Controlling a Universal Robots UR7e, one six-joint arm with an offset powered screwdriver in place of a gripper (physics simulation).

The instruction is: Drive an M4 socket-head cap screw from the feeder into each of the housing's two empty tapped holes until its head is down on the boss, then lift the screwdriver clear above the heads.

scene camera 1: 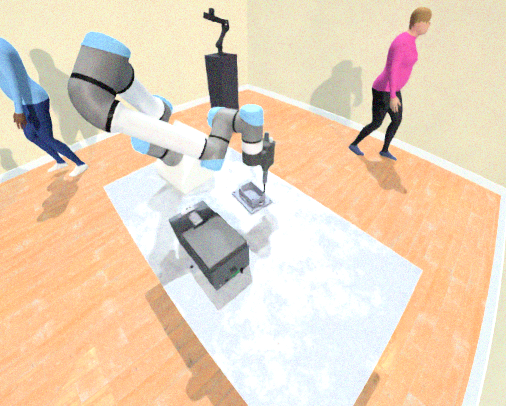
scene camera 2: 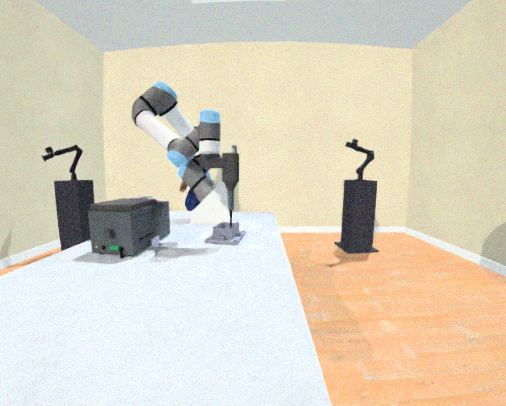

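Observation:
The grey open-topped housing (scene camera 1: 251,195) (scene camera 2: 226,231) sits on a flat plate on the white table. My screwdriver (scene camera 1: 264,190) (scene camera 2: 231,224) is upright, with its thin bit tip down at the housing. In scene camera 1 the tip is at the housing's right corner; in scene camera 2 it is at the rear part, a little right of the middle. The holes, bosses and any screw at the tip are too small to make out. The dark box-shaped screw feeder (scene camera 1: 215,242) (scene camera 2: 114,227) stands apart from the housing, on its left in scene camera 2.
The arm's white base block (scene camera 1: 182,175) (scene camera 2: 207,212) stands behind the feeder. Dark pedestals (scene camera 1: 223,80) (scene camera 2: 359,215) (scene camera 2: 75,210) with small arms stand off the table. A person in pink (scene camera 1: 398,62) and one in light blue (scene camera 1: 22,80) are on the floor beyond the table.

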